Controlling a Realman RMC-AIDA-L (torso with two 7-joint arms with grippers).
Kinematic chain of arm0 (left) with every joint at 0, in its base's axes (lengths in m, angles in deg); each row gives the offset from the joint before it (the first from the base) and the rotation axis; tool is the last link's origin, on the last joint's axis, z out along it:
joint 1: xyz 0 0 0.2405 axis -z
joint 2: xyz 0 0 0 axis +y
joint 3: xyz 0 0 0.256 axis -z
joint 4: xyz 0 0 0 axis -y
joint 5: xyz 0 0 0.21 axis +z
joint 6: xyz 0 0 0 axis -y
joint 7: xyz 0 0 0.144 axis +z
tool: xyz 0 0 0
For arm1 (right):
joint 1: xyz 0 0 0.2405 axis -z
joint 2: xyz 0 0 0 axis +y
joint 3: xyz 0 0 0.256 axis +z
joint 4: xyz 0 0 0 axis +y
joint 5: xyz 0 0 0.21 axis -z
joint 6: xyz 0 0 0 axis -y
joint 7: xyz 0 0 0.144 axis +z
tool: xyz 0 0 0
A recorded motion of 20 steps. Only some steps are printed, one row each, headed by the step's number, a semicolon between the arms.
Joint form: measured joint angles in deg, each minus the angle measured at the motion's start. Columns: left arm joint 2, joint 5, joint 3, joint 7, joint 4, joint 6, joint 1; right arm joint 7, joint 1, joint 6, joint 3, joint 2, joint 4, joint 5.
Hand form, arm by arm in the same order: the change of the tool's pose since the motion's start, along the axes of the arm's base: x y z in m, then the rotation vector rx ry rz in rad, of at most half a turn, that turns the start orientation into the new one. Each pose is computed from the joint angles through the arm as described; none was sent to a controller.
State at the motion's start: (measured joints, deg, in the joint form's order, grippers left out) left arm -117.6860 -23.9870 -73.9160 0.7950 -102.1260 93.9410 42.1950; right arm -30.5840 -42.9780 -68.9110 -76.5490 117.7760 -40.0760 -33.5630
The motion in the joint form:
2: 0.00 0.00 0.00 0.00 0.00 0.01 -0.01; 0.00 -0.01 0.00 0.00 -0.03 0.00 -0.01
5: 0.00 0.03 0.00 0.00 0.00 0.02 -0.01; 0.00 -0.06 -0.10 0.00 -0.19 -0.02 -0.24
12: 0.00 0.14 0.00 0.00 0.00 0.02 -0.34; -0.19 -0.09 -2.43 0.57 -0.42 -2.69 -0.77
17: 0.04 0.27 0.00 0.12 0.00 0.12 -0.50; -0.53 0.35 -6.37 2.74 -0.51 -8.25 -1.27
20: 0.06 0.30 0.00 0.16 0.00 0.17 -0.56; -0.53 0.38 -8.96 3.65 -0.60 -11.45 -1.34
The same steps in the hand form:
2: -0.0001 0.0000 0.0000 -0.0001 0.0001 0.0003; 0.0000 0.0001 0.0002 0.0004 -0.0002 0.0001
5: -0.0002 0.0000 0.0000 0.0001 0.0005 0.0006; -0.0002 0.0007 0.0012 0.0014 0.0017 -0.0004
12: -0.0025 -0.0003 0.0002 0.0014 0.0017 0.0070; -0.0103 0.0039 0.0072 -0.0034 0.0194 0.0182
17: -0.0040 -0.0005 0.0005 0.0015 0.0057 0.0101; -0.0277 0.0091 0.0205 0.0069 0.0580 0.0511
20: -0.0046 -0.0006 0.0007 0.0013 0.0070 0.0113; -0.0382 0.0111 0.0285 0.0056 0.0706 0.0724

